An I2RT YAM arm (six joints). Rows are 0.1 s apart.
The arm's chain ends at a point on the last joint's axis. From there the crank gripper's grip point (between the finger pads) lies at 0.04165 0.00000 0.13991 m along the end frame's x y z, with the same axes.
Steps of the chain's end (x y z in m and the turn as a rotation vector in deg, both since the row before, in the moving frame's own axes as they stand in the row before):
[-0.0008, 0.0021, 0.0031, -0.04, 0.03, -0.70]
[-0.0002, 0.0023, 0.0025, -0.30, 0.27, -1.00]
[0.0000, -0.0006, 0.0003, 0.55, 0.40, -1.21]
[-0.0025, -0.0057, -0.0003, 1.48, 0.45, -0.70]
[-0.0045, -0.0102, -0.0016, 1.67, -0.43, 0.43]
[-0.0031, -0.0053, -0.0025, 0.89, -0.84, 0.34]
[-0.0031, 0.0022, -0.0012, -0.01, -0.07, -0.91]
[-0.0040, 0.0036, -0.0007, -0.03, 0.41, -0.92]
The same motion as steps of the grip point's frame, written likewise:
[-0.0007, 0.0017, 0.0031, -0.04, 0.03, -0.70]
[0.0005, 0.0023, 0.0023, -0.30, 0.27, -1.00]
[0.0010, -0.0028, 0.0000, 0.55, 0.40, -1.21]
[-0.0014, -0.0098, -0.0007, 1.48, 0.45, -0.70]
[-0.0055, -0.0140, -0.0013, 1.67, -0.43, 0.43]
[-0.0051, -0.0072, -0.0019, 0.89, -0.84, 0.34]
[-0.0033, 0.0016, -0.0011, -0.01, -0.07, -0.91]
[-0.0030, 0.0030, -0.0010, -0.03, 0.41, -0.92]

